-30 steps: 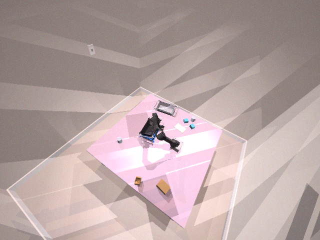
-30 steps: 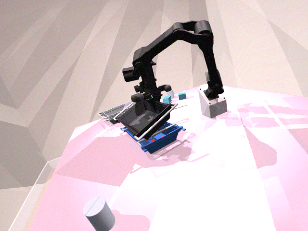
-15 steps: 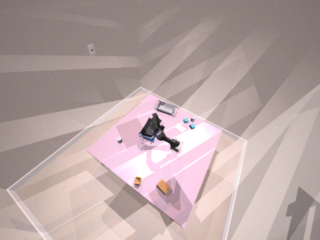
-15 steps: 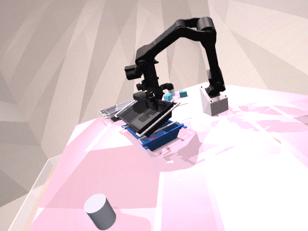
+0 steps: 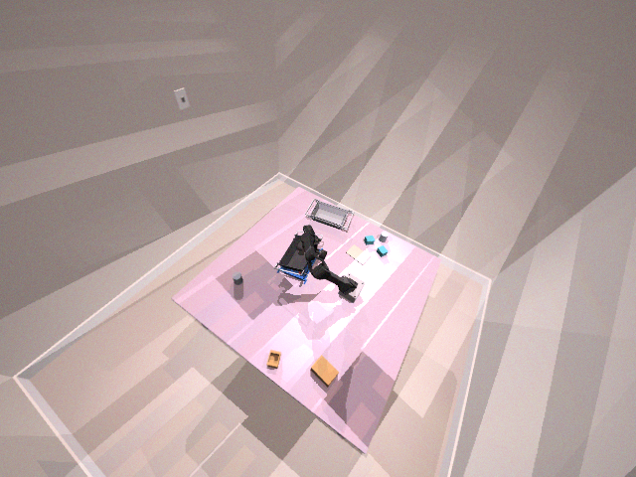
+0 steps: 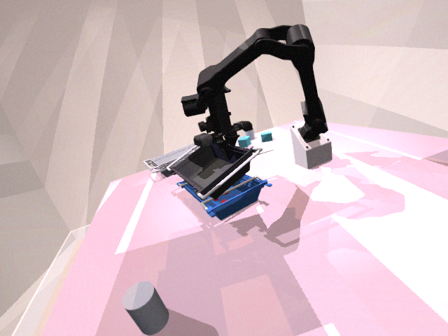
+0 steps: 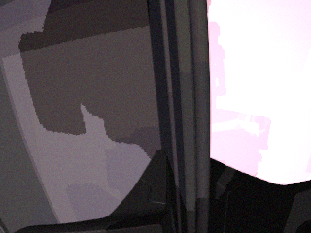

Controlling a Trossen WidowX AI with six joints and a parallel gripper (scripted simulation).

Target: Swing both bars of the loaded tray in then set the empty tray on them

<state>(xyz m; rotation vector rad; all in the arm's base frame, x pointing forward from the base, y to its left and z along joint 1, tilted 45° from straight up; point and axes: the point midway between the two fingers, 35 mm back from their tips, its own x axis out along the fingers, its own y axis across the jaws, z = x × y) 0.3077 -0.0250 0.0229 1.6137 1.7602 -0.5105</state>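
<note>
Right now the black tray is 8 cm ahead of my gripper tip, 2 cm to the left of it and 1 cm above it. From my gripper tip the other things lie so: flat card (21 cm behind, 31 cm to the right, 11 cm below).
</note>
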